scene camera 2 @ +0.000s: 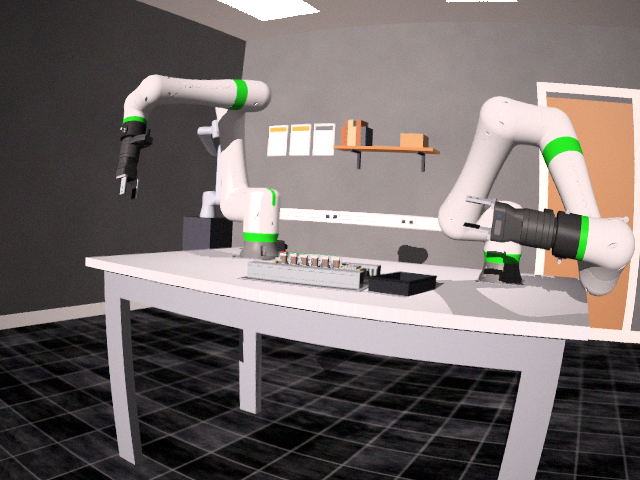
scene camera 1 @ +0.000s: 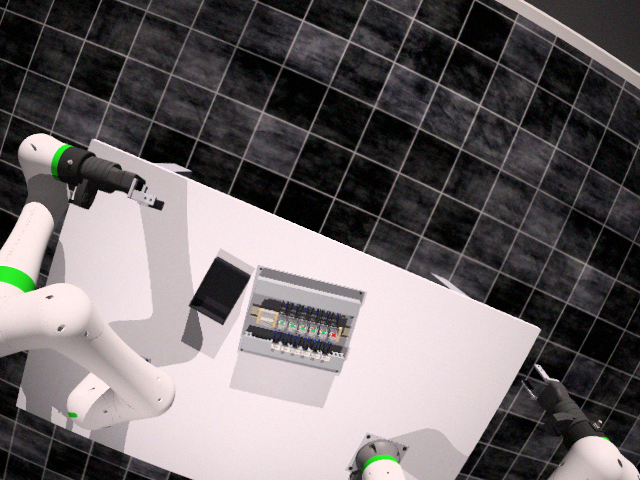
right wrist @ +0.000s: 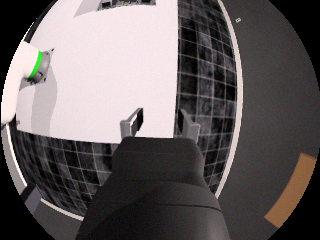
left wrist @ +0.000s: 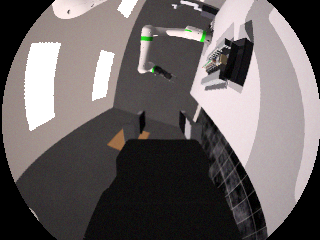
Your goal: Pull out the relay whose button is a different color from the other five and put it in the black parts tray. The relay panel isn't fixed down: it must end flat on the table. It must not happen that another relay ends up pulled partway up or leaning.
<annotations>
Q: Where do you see a black parts tray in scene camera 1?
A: At 220,287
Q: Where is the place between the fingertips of my left gripper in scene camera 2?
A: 465,212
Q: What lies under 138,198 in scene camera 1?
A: My left gripper.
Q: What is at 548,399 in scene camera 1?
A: My right gripper.
</annotations>
